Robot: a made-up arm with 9 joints.
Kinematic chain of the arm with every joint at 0, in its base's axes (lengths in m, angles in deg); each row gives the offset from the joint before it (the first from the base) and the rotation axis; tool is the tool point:
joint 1: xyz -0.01 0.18 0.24 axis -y
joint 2: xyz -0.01 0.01 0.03 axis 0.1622 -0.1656 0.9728
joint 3: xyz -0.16 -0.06 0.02 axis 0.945 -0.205 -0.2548
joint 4: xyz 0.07 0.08 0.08 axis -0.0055 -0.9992 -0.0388
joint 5: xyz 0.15 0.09 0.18 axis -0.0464 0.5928 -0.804
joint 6: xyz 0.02 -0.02 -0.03 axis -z
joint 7: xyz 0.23 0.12 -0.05 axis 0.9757 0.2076 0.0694
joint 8: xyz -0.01 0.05 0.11 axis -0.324 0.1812 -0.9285
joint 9: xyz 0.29 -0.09 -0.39 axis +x
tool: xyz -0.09 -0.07 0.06
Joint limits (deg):
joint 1: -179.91..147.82
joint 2: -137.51..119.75
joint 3: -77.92..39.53
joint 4: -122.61..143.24
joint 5: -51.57..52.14
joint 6: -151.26..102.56
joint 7: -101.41..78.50
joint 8: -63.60..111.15
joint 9: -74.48..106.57
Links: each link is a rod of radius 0.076 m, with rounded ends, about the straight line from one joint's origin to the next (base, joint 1, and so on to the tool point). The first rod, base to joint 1, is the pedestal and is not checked.
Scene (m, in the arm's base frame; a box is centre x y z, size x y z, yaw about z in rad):
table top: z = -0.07
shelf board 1: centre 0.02 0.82 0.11 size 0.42 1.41 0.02 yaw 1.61
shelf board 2: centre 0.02 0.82 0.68 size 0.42 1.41 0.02 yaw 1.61
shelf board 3: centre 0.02 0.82 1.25 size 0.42 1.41 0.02 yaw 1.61
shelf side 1: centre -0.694 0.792 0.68 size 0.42 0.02 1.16 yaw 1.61
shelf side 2: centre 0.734 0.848 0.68 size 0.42 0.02 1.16 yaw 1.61
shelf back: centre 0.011 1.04 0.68 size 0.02 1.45 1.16 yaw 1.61
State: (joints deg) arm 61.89 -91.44 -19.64 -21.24 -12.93 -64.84 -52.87 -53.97 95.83
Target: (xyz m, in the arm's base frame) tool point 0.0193 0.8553 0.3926
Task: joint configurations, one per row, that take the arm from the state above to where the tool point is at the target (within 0.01 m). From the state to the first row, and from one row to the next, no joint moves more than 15 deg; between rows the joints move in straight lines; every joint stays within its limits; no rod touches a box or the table.
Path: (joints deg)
1: 65.07 -78.73 -13.59 -32.78 -11.11 -72.62 -42.09 -57.18 96.31
2: 68.25 -66.02 -7.54 -44.33 -9.30 -80.41 -31.30 -60.39 96.80
3: 71.43 -53.31 -1.49 -55.87 -7.48 -88.19 -20.52 -63.60 97.28

